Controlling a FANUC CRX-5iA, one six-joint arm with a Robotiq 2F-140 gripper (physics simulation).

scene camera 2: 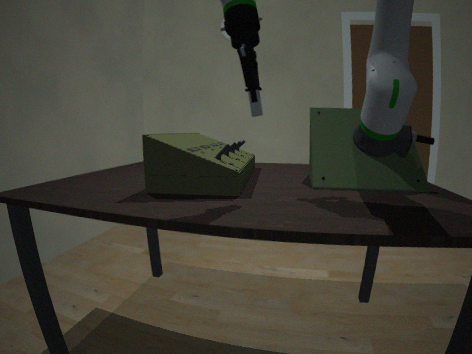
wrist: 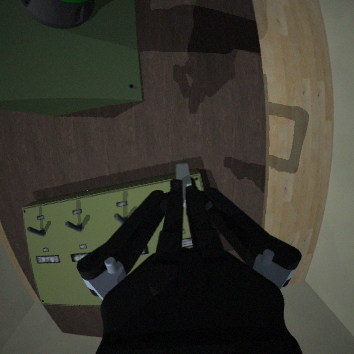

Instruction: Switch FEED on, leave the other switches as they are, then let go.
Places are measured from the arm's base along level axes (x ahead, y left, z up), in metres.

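Where they show: gripper, between the fingertips: (scene camera 2: 257, 115) (wrist: 181, 172); arm's base, origin of its link: (scene camera 2: 374, 139).
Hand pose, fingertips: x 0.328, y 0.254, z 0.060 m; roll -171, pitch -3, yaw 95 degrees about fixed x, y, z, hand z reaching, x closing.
Note:
Each offset is from my fingertips to the centre of the thing. Level surfaces: height alone.
A yellow-green sloped switch panel {dx +0.223, dy -0.156, dz -0.141 m} (scene camera 2: 190, 180) (wrist: 65, 285) stands on the table. Dark switch levers {dx +0.126, dy -0.117, dz -0.093 m} (scene camera 2: 231, 149) rise from its slope. In the wrist view, a left lever {dx +0.183, dy -0.351, dz -0.093 m} (wrist: 37, 231), a second lever {dx +0.154, dy -0.234, dz -0.093 m} (wrist: 75, 227) and a partly covered third lever (wrist: 120, 218) show, each with a label below. The label text is too blurred to read, so I cannot tell which is FEED. The panel's right part, with a piece of label {dx +0.178, dy +0.019, dz -0.088 m} (wrist: 187, 242), is mostly hidden behind the fingers. My gripper (scene camera 2: 256, 108) (wrist: 181, 172) is shut and empty, above the panel's lever side, apart from the levers.
A dark brown table {dz -0.201 m} (scene camera 2: 280, 222) (wrist: 165, 135) carries the panel. A larger green box (scene camera 2: 332, 150) (wrist: 75, 70) stands across a gap from it, and the arm's grey base section (scene camera 2: 387, 105) is in front of that box. Shadows fall on the table between them.

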